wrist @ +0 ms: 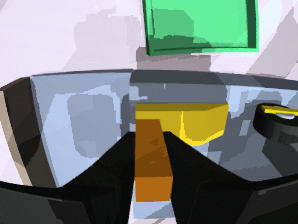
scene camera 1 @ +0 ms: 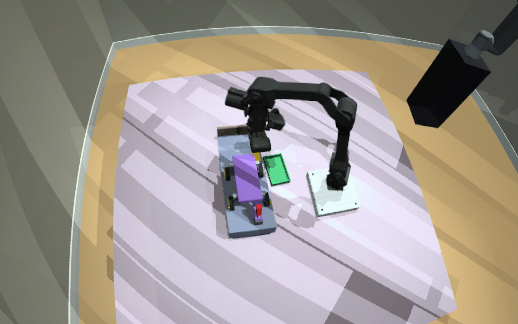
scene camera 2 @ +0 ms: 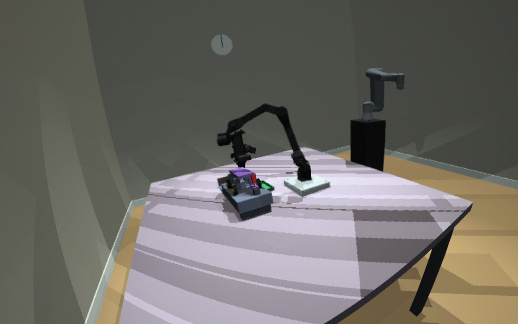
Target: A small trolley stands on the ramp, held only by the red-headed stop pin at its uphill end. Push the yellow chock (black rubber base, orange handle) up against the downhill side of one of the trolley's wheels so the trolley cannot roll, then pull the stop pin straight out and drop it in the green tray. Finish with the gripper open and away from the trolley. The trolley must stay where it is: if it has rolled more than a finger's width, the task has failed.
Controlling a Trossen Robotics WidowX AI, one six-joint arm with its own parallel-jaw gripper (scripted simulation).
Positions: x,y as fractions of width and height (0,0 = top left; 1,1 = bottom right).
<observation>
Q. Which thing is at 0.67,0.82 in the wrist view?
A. The gripper.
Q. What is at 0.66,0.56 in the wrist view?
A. A yellow chock.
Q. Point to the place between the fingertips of the gripper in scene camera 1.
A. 0.49,0.44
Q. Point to a purple trolley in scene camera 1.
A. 0.47,0.52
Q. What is the gripper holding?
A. A yellow chock.
</observation>
